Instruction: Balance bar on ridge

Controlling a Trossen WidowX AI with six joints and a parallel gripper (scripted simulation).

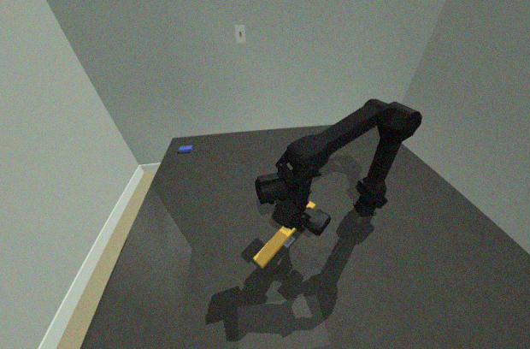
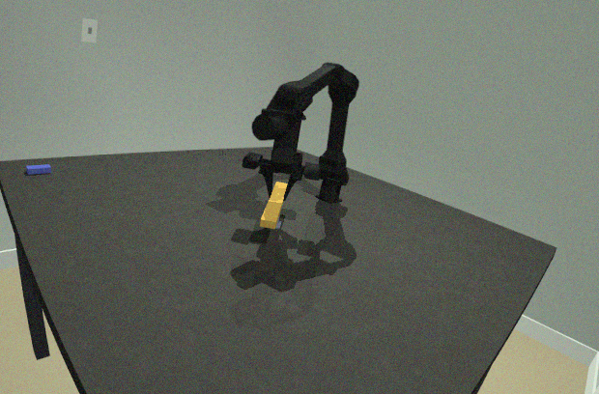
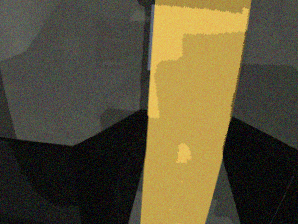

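Right now the yellow bar is 20 mm to the left of my gripper tip and 20 mm ahead of it. The rest, counted from my gripper tip: small blue block 560 mm to the right, 450 mm ahead, 50 mm below.
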